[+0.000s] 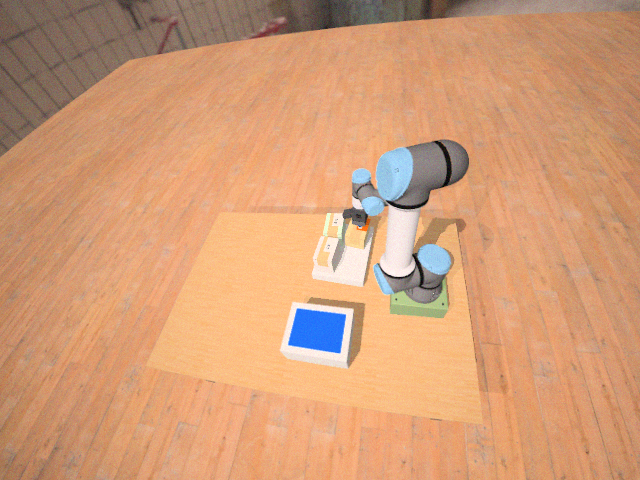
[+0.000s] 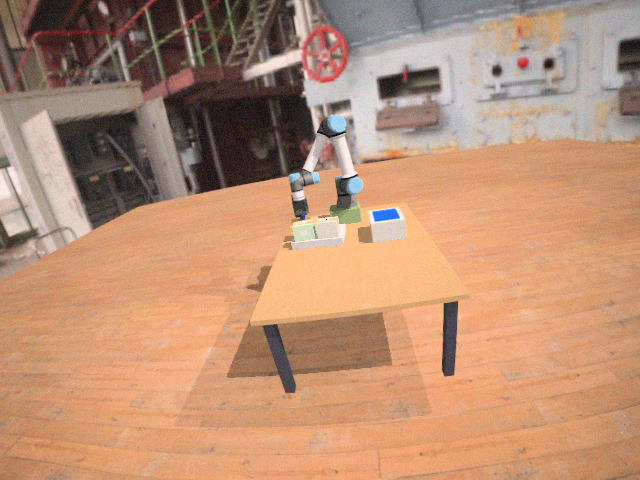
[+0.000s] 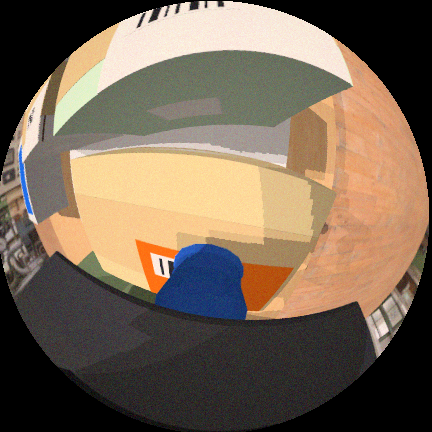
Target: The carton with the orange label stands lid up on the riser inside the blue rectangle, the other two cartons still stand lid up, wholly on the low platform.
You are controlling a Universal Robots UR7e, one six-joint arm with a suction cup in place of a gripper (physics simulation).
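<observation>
The carton with the orange label (image 1: pixel 357 235) (image 3: pixel 173 189) stands lid up at the back right of the low white platform (image 1: pixel 347 273) (image 2: pixel 315 244). My suction cup (image 1: pixel 357 221) (image 2: pixel 301 215) (image 3: pixel 205 261) is pressed down onto its orange label (image 3: pixel 268 282). A carton with a green label (image 1: pixel 333 225) (image 2: pixel 303 231) (image 3: pixel 209 92) and a carton with a white label (image 1: pixel 328 251) (image 2: pixel 327 229) stand lid up beside it on the platform. The white riser (image 1: pixel 315 356) (image 2: pixel 387 230) carries the blue rectangle (image 1: pixel 317 330) (image 2: pixel 385 214), with nothing on it.
The arm's green base block (image 1: pixel 419 307) (image 2: pixel 346 215) stands right of the platform at the table's edge. The riser sits in front of the platform, a short gap away. The table (image 1: pixel 237 295) (image 2: pixel 356 281) stands on a wooden floor.
</observation>
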